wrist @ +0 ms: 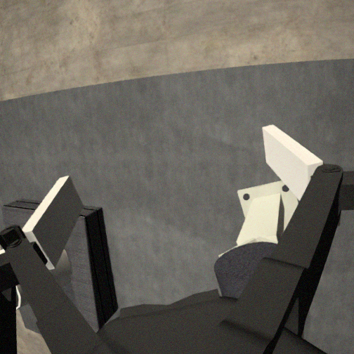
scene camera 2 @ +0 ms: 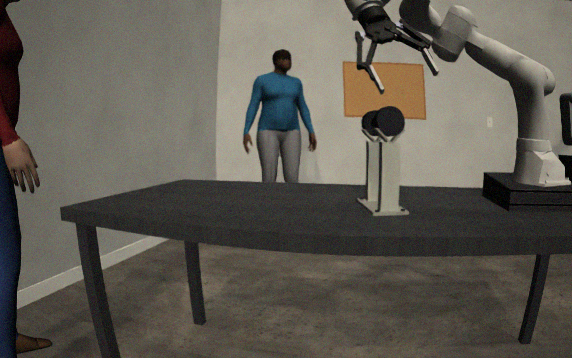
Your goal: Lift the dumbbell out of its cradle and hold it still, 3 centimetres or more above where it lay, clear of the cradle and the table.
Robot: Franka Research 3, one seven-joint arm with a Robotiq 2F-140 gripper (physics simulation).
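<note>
The dark dumbbell (scene camera 2: 390,121) (wrist: 242,267) lies in the top of the pale cradle (scene camera 2: 390,175) (wrist: 260,215), its two round heads resting near the V-shaped holders. The cradle stands upright on the dark table (scene camera 2: 225,210) (wrist: 150,110). My gripper (scene camera 2: 409,81) (wrist: 167,168) is wide open and empty, tilted, above the dumbbell in the scene view and apart from it. In the wrist view, part of one head shows low on the right, beside the right finger; the handle and the rest are hidden behind the gripper.
The arm's black base block (scene camera 2: 520,200) (wrist: 100,265) stands at the right end of the table in the scene view. A person in a blue shirt (scene camera 2: 280,102) stands behind the table, another in red (scene camera 2: 9,75) at the left. An orange board (scene camera 2: 354,102) hangs on the back wall.
</note>
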